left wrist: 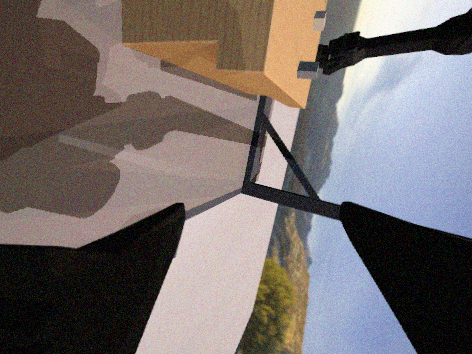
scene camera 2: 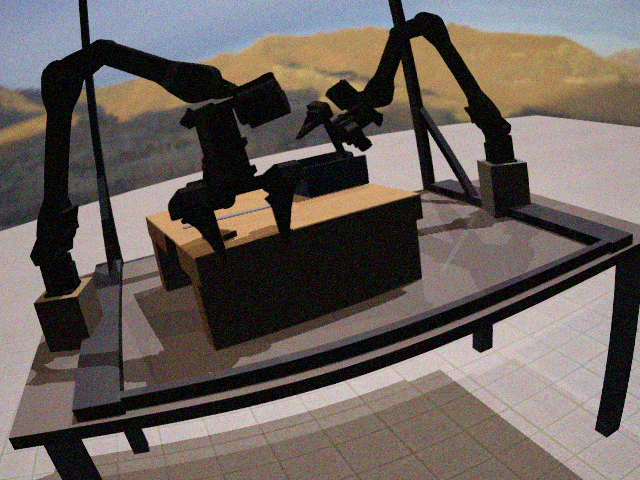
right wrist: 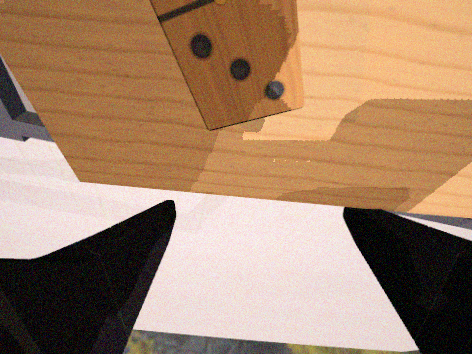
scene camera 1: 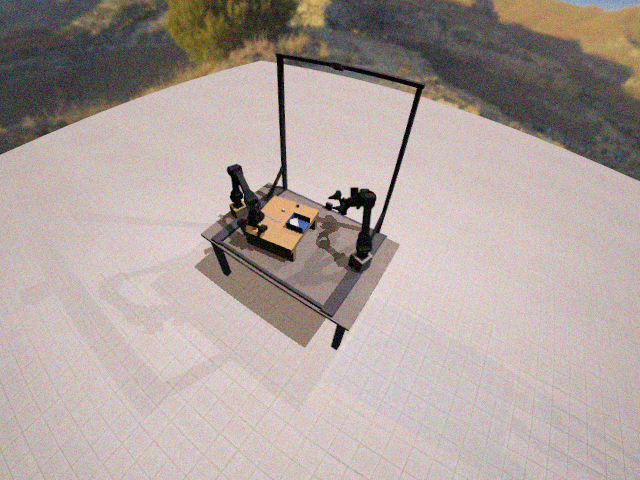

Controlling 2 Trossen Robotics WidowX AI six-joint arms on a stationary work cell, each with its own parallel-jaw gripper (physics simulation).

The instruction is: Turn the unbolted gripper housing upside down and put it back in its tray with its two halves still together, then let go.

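Places are measured from the left arm's base along level axes (x back, y right, z up), in centimetres.
Pixels of known places: left gripper, fingertip midpoint: [left wrist: 262,209] [scene camera 2: 305,155] [scene camera 1: 330,203]; right gripper, fingertip midpoint: [scene camera 2: 256,251] [right wrist: 259,207] [scene camera 1: 251,237]; left arm's base, link origin: [scene camera 2: 501,161] [scene camera 1: 361,255]; right arm's base, link origin: [scene camera 2: 63,289] [scene camera 1: 238,205].
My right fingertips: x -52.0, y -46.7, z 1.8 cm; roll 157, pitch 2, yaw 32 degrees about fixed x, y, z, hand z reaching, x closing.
Ahead of a thing's pixels: the offset from my right fingertips to its top centre. "spot": to the spot under its first point.
The blue tray {dy +29.2, dx +10.6, dz +6.1 cm} [scene camera 1: 305,227] [scene camera 2: 336,173] stands on the wooden stand. A pale shape {dy +26.8, dx +9.2, dz +4.7 cm} [scene camera 1: 295,222] shows inside it in scene camera 1, too small to tell whether it is the gripper housing or which way up it lies. My left gripper [scene camera 1: 332,200] [scene camera 2: 320,146] [left wrist: 262,209] is open and empty, raised beyond the tray's side of the stand. My right gripper [scene camera 1: 255,229] [scene camera 2: 253,246] [right wrist: 259,207] is open and empty, at the stand's near left edge. Neither gripper touches the tray.
The wooden stand [scene camera 1: 273,239] [scene camera 2: 361,198] [left wrist: 295,45] [right wrist: 380,60] bears a thin rod {dy +19.2, dx -6.1, dz +1.1 cm} [scene camera 2: 232,211], a wooden piece with dark holes {spot: dy +5.2, dx -4.8, dz +1.8 cm} [right wrist: 225,85] and two small grey blocks, one upper {dy +29.6, dx -6.9, dz +2.4 cm} [left wrist: 319,21] and one lower {dy +40.2, dx -4.5, dz +3.4 cm} [left wrist: 308,69]. A black frame [scene camera 1: 281,124] rises from the table.
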